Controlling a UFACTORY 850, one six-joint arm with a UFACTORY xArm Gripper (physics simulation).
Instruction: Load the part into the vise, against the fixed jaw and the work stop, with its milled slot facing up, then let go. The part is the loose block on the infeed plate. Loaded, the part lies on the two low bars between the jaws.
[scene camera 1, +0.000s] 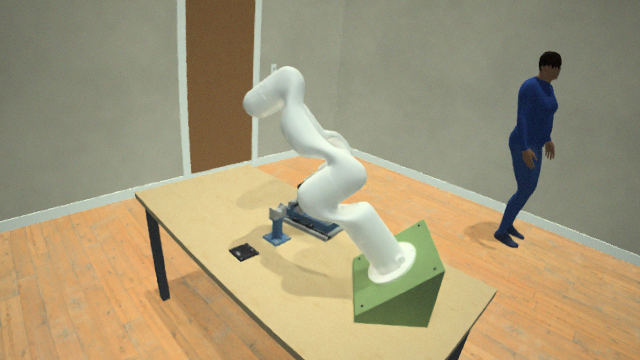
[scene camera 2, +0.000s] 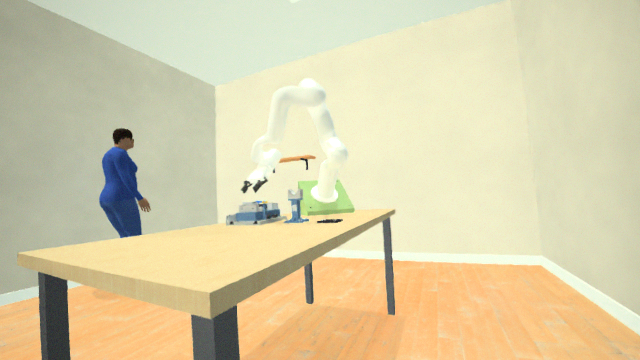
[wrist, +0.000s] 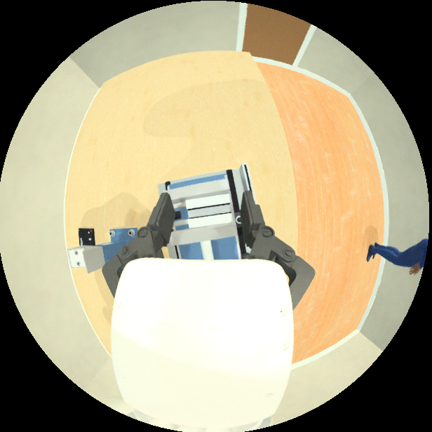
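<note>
A pale block (wrist: 209, 220), which looks like the part, lies between the jaws of the blue and grey vise (scene camera 1: 320, 227) (scene camera 2: 257, 216) (wrist: 197, 181). Its top shows two white bands with a darker groove between them, so the slot looks to face up. The far grey jaw is beside it, and the near jaw (wrist: 205, 234) is on the screw side. The black work stop (wrist: 177, 215) is near its left end, with what looks like a small gap. Contact with the far jaw and the low bars cannot be made out. My gripper (scene camera 2: 251, 188) (wrist: 206, 202) is open and empty, tilted, above the vise.
A blue stand with a grey notched head (scene camera 1: 277, 230) (scene camera 2: 296, 206) (wrist: 117, 245) stands beside the vise. A flat black plate (scene camera 1: 244, 252) (scene camera 2: 330, 220) (wrist: 86, 236) lies beyond it. The green arm base (scene camera 1: 425, 280) is on the table. A person in blue (scene camera 1: 535, 115) (scene camera 2: 120, 175) stands off the table.
</note>
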